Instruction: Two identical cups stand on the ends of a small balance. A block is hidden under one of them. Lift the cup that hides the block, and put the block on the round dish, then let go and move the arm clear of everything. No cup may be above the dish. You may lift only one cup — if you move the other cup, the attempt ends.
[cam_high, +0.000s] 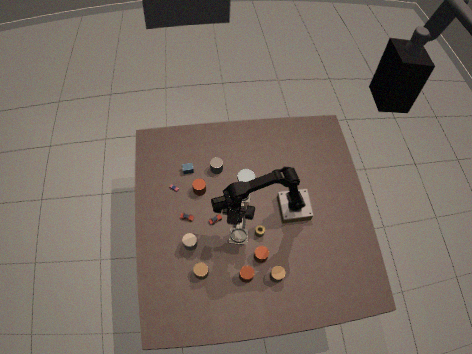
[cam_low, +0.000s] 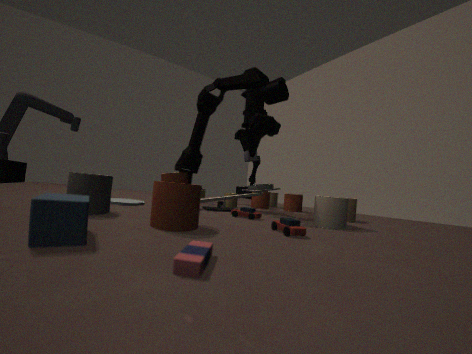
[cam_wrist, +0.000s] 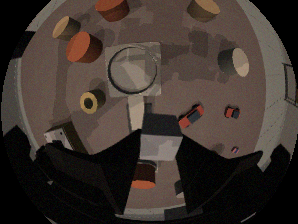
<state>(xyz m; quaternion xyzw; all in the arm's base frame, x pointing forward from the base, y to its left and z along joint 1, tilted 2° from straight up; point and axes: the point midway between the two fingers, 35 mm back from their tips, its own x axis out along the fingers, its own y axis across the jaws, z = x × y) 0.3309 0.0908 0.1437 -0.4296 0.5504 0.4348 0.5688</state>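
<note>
Right now the round dish is 90 mm behind my gripper tip, 320 mm to the right of it and 160 mm below it. The rest, counted from my gripper tip: balance beam (40 mm behind, 60 mm to the right, 120 mm below); yellow block (140 mm behind, 30 mm to the left, 130 mm below).
</note>
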